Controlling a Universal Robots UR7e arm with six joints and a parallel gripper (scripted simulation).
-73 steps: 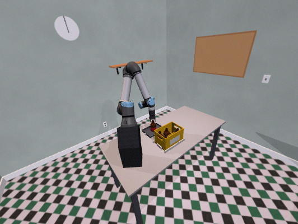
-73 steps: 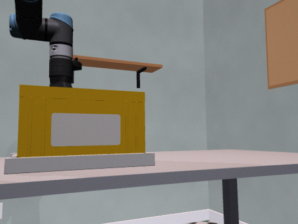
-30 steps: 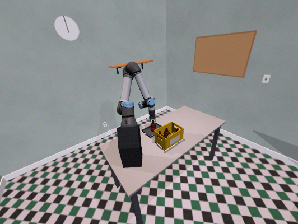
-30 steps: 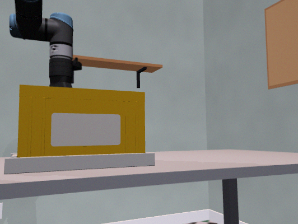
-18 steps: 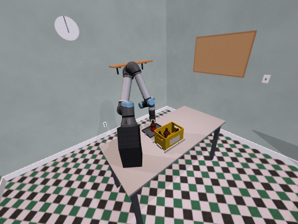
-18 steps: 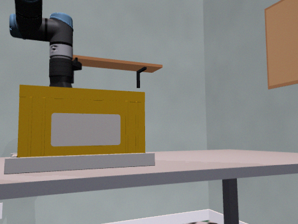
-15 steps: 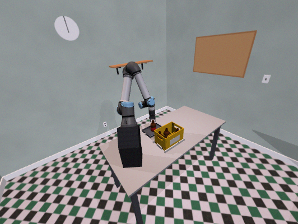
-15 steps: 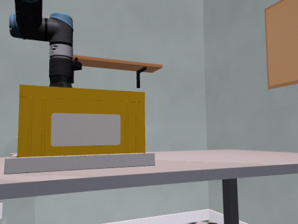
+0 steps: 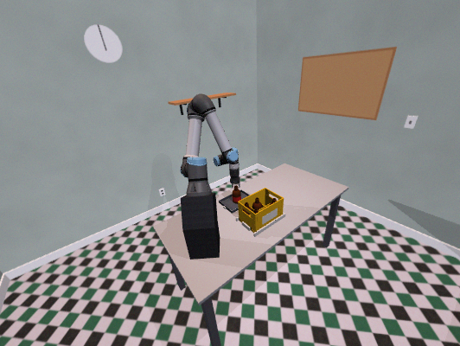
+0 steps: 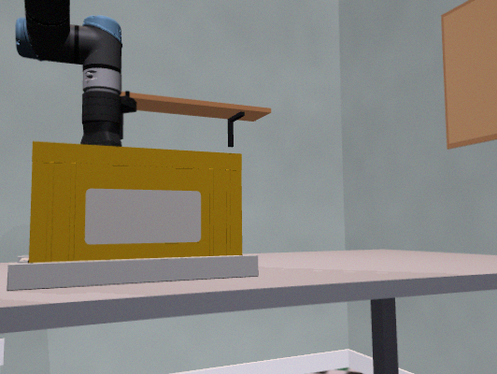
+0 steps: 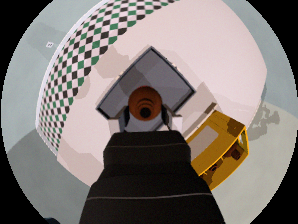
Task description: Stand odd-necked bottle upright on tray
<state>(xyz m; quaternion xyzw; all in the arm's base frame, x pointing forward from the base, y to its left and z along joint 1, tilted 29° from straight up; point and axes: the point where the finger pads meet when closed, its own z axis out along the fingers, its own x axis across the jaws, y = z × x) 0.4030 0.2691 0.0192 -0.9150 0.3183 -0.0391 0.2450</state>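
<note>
Now: hand 80 mm above the brown bottle. The rest, counted from my hand: dark tray (160 mm below); crate (50 mm ahead, 280 mm to the right, 80 mm below).
</note>
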